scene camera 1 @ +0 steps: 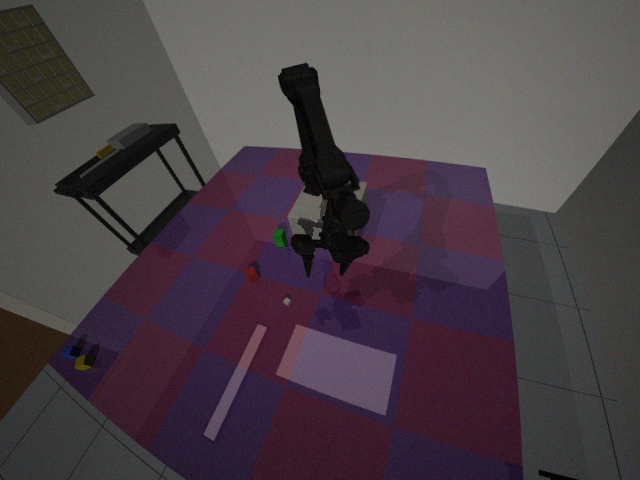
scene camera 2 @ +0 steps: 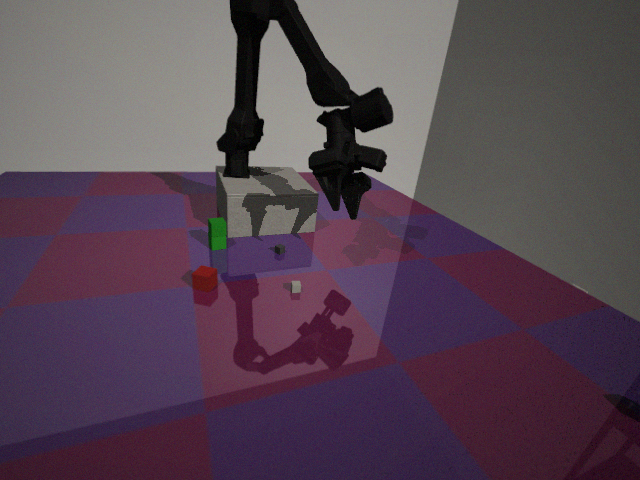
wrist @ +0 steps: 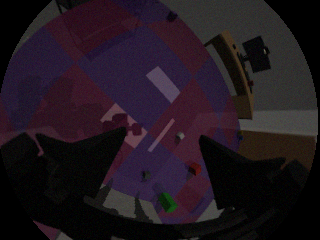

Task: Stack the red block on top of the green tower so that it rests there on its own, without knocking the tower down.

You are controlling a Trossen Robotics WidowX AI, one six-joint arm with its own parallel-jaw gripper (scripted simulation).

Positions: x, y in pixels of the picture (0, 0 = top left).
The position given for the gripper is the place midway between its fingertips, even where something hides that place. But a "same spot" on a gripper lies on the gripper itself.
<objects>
The gripper shows in scene camera 1, in scene camera 2 and in the wrist view [163, 134]. One and the same spot on the gripper: [scene camera 1: 307, 259] is [scene camera 2: 339, 177].
</objects>
